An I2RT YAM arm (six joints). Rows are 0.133 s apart.
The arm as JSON. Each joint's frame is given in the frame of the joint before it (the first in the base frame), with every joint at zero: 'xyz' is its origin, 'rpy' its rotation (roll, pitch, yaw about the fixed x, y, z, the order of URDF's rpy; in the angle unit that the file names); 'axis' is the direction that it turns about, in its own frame. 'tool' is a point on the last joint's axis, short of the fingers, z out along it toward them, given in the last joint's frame.
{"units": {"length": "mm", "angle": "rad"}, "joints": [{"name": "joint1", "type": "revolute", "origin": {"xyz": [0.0, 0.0, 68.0], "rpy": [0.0, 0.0, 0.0]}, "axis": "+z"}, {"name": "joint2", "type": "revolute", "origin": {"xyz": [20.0, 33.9, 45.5], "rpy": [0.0, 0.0, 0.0]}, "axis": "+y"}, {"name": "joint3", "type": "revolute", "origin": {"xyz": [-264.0, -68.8, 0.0], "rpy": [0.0, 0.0, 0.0]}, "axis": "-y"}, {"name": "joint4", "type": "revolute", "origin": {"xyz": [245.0, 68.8, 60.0], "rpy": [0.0, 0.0, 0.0]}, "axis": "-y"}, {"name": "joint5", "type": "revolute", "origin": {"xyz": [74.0, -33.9, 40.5], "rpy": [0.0, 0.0, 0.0]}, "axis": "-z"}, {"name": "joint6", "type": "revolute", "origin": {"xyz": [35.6, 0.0, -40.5], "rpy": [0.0, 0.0, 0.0]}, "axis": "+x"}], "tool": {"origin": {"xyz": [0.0, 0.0, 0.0], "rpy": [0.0, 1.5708, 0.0]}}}
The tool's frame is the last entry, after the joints.
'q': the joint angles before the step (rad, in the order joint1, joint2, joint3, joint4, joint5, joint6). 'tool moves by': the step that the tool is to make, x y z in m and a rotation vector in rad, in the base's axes. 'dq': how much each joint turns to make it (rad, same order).
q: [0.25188 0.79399 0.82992 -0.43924 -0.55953 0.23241]
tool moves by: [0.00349 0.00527 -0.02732 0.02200 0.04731 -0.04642]
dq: [0.03419 -0.00684 -0.10988 0.09999 0.06080 0.07274]
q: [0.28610 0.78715 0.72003 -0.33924 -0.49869 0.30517]
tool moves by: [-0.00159 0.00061 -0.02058 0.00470 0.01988 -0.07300]
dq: [0.02056 -0.02529 -0.08858 0.06842 0.08201 0.05152]
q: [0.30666 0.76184 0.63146 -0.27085 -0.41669 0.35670]
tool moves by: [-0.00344 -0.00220 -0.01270 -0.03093 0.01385 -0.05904]
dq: [0.00739 -0.02419 -0.04637 0.00093 0.07097 0.00375]
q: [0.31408 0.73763 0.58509 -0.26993 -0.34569 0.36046]
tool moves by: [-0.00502 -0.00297 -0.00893 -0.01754 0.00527 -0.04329]
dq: [0.00194 -0.03367 -0.03833 -0.00411 0.04740 0.00530]
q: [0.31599 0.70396 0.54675 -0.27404 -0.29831 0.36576]
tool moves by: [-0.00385 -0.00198 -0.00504 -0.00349 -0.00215 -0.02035]
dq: [0.00002 -0.02702 -0.02579 0.00118 0.02018 0.00508]
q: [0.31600 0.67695 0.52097 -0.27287 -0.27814 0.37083]
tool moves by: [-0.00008 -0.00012 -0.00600 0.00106 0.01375 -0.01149]
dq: [0.00145 -0.00059 -0.01995 0.00950 0.00951 0.01063]
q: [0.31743 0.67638 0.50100 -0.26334 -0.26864 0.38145]
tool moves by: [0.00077 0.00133 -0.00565 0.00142 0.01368 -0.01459]
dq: [0.01040 0.00689 -0.01760 0.01616 0.02014 0.01639]
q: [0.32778 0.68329 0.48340 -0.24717 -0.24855 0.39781]
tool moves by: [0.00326 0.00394 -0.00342 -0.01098 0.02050 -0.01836]
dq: [0.02387 0.02966 0.00037 0.00991 0.03945 0.01588]
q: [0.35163 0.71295 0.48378 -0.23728 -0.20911 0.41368]
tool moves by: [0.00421 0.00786 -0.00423 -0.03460 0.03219 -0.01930]
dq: [0.04710 0.04989 0.01069 -0.00115 0.06822 0.01322]
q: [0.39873 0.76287 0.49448 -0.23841 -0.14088 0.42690]
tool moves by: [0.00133 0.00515 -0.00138 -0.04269 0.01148 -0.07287]
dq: [0.04736 0.02530 0.01124 -0.01154 0.12136 0.03005]
